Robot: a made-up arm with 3 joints.
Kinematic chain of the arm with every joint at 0, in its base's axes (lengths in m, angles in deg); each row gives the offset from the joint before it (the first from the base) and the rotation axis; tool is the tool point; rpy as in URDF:
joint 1: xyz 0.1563 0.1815 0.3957 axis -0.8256 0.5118 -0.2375
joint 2: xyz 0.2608 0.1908 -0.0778 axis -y
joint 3: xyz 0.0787 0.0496 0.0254 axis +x
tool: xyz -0.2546 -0.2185 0.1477 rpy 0 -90 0
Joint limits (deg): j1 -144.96..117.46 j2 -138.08..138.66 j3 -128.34..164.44
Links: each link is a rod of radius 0.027 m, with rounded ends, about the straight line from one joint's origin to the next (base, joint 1, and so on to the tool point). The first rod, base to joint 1, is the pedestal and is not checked.
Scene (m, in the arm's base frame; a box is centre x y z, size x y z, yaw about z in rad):
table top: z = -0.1
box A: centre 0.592 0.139 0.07 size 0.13 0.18 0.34 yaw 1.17
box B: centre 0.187 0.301 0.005 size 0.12 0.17 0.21 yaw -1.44
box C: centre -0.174 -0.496 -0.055 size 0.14 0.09 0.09 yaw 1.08
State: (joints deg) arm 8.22 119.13 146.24
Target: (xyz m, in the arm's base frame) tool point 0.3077 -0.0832 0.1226
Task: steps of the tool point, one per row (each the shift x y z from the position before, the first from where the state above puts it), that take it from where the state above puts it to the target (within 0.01 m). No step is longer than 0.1 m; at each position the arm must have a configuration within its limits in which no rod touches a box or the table.
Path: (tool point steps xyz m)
1: -0.0053 -0.0332 -0.0104
2: -0.0267 -0.0303 -0.0192
3: -0.0483 -0.0260 -0.0182
4: -0.0661 -0.0236 -0.0076
5: -0.0767 -0.0250 0.0107
6: -0.0776 -0.0306 0.0331
7: 0.0021 -0.0708 -0.0516
8: -0.0100 -0.0812 -0.0337
9: -0.0198 -0.0856 -0.0129
10: -0.0266 -0.0838 0.0091
11: -0.0301 -0.0768 0.0301

